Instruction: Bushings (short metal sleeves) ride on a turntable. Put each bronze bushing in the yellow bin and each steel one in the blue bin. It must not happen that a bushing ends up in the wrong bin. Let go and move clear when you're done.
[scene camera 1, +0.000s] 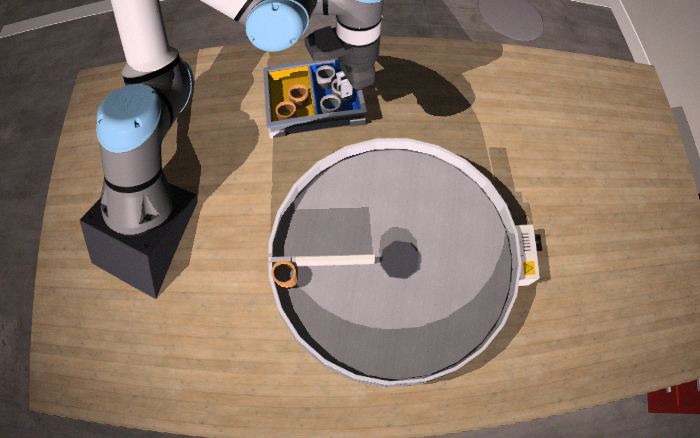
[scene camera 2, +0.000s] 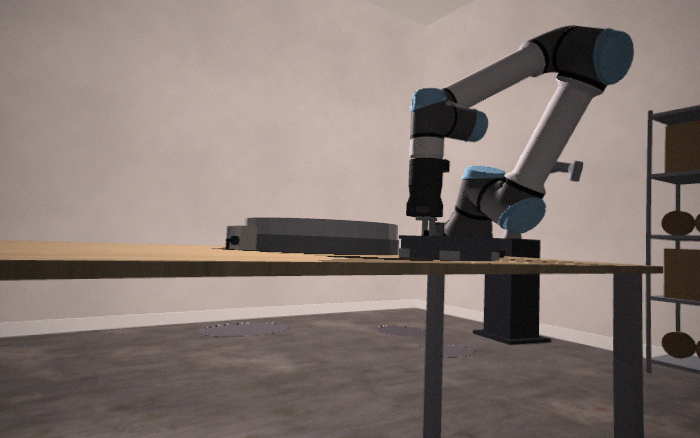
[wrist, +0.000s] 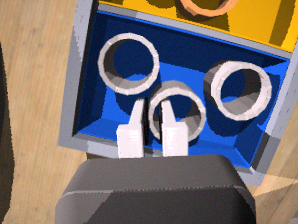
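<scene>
Scene camera 2: my gripper (scene camera 2: 427, 245). Scene camera 1: the gripper (scene camera 1: 344, 95). Wrist view: gripper again (wrist: 153, 111).
</scene>
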